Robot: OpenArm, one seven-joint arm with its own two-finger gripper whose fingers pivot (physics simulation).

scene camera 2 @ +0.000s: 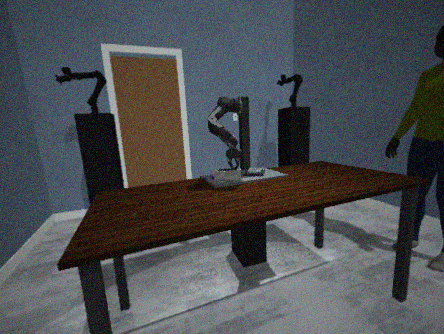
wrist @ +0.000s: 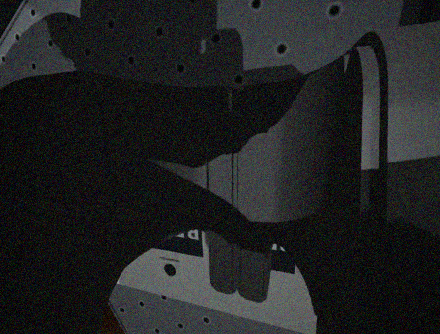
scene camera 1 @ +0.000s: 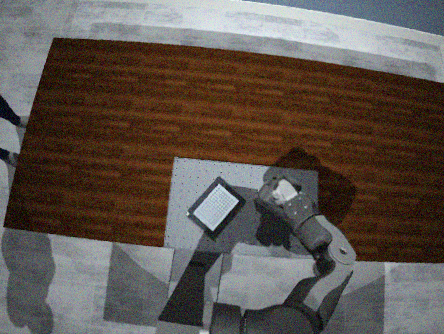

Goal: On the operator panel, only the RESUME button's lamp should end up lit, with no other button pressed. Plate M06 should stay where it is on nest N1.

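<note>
My gripper (scene camera 1: 274,194) (scene camera 2: 233,166) (wrist: 247,190) is shut, with no object visible between its fingers. It points down over the operator panel (scene camera 2: 227,176) (wrist: 142,270). In the wrist view the panel shows a pale face, a dark round spot and dark label strips with partly hidden white letters. The fingers cover part of it; I cannot tell whether the tips touch it. The RESUME button and its lamp cannot be made out. Plate M06 (scene camera 1: 216,207) (scene camera 2: 254,171), white with a grid of wells, sits in the dark nest N1 (scene camera 1: 214,235).
A grey perforated board (scene camera 1: 187,175) (scene camera 2: 278,175) bears the nest and panel on the wooden table (scene camera 1: 125,125) (scene camera 2: 200,210). The nest stands left of the gripper in scene camera 1. A person (scene camera 2: 430,105) stands beyond the table's right end; two arms on black pedestals stand behind.
</note>
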